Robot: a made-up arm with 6 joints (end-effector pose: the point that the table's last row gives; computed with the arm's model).
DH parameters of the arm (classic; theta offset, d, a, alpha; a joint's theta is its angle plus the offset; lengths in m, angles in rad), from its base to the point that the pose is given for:
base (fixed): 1.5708 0.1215 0 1.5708
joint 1: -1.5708 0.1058 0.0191 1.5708
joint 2: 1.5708 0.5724 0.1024 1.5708
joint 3: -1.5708 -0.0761 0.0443 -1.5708
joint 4: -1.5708 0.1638 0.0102 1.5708
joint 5: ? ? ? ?
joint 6: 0.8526 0 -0.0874 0
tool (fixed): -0.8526 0.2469 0 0
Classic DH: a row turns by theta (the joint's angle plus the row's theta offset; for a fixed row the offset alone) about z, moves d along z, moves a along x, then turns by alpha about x.
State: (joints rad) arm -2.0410 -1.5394 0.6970 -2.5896 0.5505 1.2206
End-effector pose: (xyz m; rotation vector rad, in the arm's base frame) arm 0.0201 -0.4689 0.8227 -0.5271 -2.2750 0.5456
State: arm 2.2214 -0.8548 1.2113 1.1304 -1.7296 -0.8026
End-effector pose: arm 0.1949 0.9237 -0.2279 -1.3224 -2.0764 -1.4651
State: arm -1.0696 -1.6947 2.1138 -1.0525 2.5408 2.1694
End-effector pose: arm 0.3726 -0.3799 0.2132 -0.2727 -2.3958 -1.0561
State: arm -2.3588 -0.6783 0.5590 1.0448 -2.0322 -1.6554
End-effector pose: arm 0.3140 -0.0328 0.8146 1.0632 -0.6173 2.6860
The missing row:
joint 5: 1.5708 0.2274 0.3468 -1.5708
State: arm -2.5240 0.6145 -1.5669 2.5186 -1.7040 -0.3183
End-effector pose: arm -0.2734 0.1168 0.2994 -0.1058 -2.7294 1.3324
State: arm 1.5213 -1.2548 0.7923 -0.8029 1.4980 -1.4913
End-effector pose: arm 0.5315 0.0147 -0.3189 0.6870 0.1648 -0.9402
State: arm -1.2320 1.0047 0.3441 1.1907 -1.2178 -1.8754
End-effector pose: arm 0.5661 0.2243 0.8061 -0.6336 0.0125 -1.0720
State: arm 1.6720 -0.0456 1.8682 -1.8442 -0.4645 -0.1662
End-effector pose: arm 0.2634 -0.1834 -1.0358 -0.4534 2.2479 0.2765
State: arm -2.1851 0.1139 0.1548 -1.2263 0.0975 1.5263
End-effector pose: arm 0.7269 0.6654 0.2064 2.2721 -1.8478 0.2603
